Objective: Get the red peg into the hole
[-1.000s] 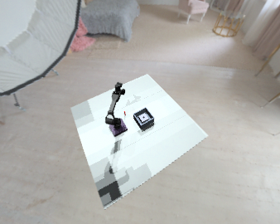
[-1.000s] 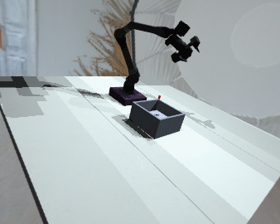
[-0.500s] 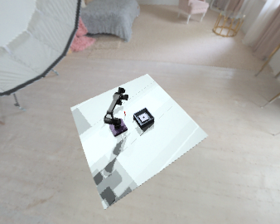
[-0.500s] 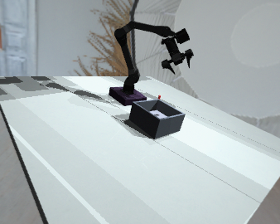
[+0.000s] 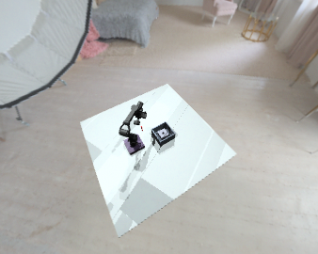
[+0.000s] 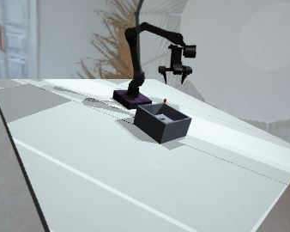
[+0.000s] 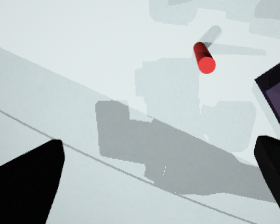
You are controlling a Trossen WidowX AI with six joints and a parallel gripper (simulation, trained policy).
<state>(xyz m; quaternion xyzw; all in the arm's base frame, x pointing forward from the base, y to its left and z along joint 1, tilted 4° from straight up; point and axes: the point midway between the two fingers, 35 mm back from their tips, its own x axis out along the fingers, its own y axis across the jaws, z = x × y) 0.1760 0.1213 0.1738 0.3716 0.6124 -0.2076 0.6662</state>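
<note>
Now: the red peg 140 mm below my gripper tip, 30 mm to the right of it and 10 mm behind it. Round my gripper tip: dark box (240 mm to the right, 150 mm below, 120 mm ahead); grey plate (240 mm to the right, 130 mm below, 120 mm ahead).
</note>
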